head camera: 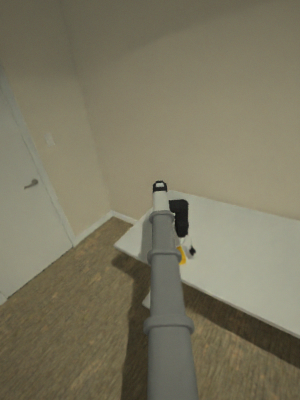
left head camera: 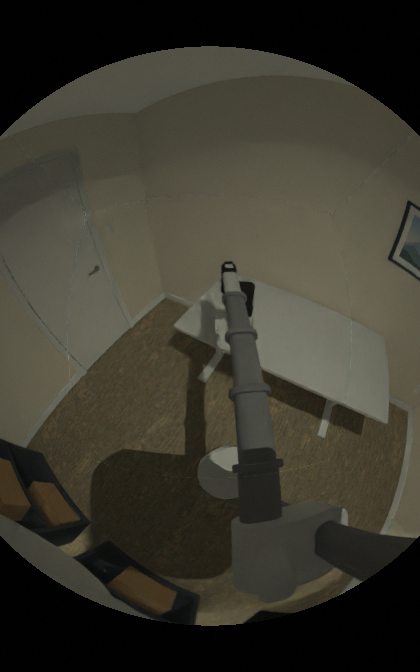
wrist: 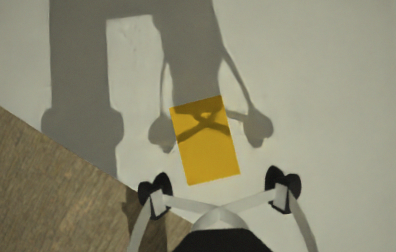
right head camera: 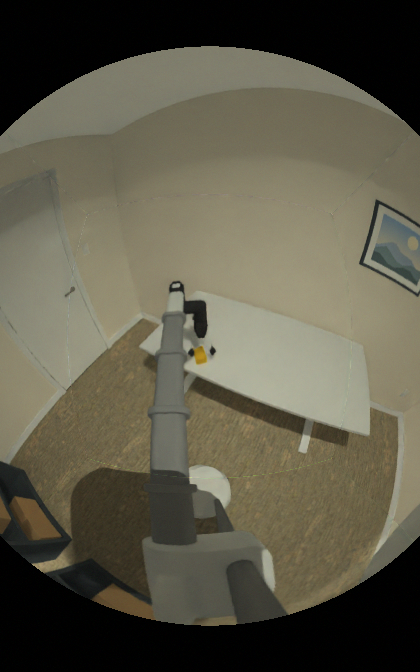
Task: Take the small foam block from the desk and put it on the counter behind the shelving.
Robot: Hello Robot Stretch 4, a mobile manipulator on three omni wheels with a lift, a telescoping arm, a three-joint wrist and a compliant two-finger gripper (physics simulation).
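Places are measured from the robot's base along level axes (x left, y back, z up), in millimetres.
Pixels of known places: gripper, fingertip midpoint: [head camera: 181,254] [wrist: 218,184].
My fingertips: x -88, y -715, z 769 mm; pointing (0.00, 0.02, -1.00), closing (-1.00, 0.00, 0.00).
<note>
Behind a point stands the place of what it marks.
The small foam block [wrist: 205,155] {x -75, y -740, z 737 mm} [right head camera: 200,355] [head camera: 182,256] {x -96, y -730, z 737 mm} is yellow-orange and lies flat on the white desk [wrist: 330,100] {x -238, y -795, z 693 mm} [right head camera: 280,365] [head camera: 240,250] {x -435, y -783, z 693 mm} [left head camera: 310,340], near the desk's front edge at its left end. My gripper [wrist: 218,184] {x -88, y -715, z 769 mm} [right head camera: 202,351] is open and empty, above the desk. In the wrist view its fingertips stand wide apart, just below the block in the picture, and the block lies roughly centred between their lines. The gripper's shadow falls across the block's upper part. The arm hides part of the desk in the head camera view. The counter cannot be made out in these views.
Dark bins with brown boxes [left head camera: 55,502] [right head camera: 35,517] stand at the lower left. A round white object [left head camera: 220,472] [right head camera: 212,490] is on the floor below the arm. A wall stands behind the desk; a door [head camera: 25,200] {x 1205, y -1380, z 774 mm} is at the left.
</note>
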